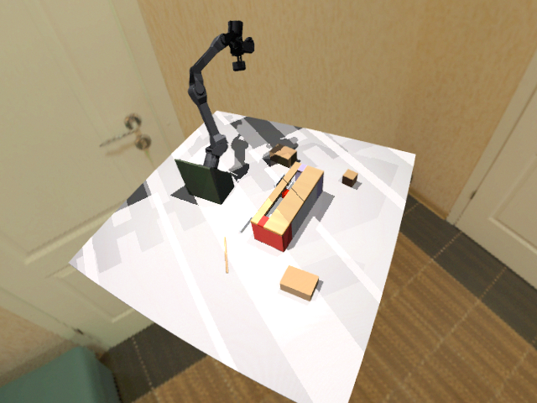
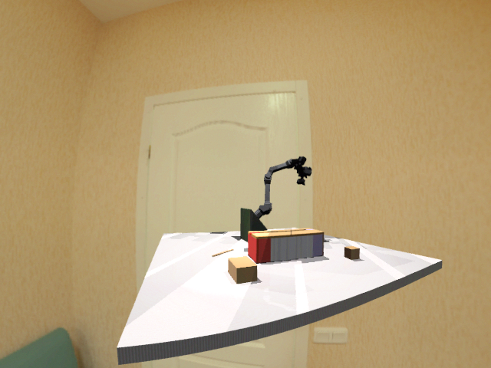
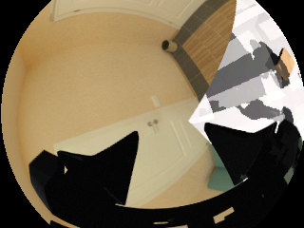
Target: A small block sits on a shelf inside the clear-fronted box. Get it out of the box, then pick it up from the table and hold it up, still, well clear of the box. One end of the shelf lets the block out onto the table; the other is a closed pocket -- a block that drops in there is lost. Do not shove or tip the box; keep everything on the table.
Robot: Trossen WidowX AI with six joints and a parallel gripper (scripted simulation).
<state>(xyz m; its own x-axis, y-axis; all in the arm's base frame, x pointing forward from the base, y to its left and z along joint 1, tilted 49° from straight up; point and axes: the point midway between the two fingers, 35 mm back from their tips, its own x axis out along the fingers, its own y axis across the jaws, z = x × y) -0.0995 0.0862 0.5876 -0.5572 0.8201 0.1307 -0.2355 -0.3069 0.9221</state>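
The box lies 50 cm ahead of my gripper tip, 46 cm to the right of it and 40 cm below it. Also, from my gripper tip: red block: 51 cm ahead, 44 cm to the right, 37 cm below; then brown cube: 70 cm ahead, 16 cm to the right, 43 cm below; then thin stick: 41 cm ahead, 78 cm to the right, 46 cm below.
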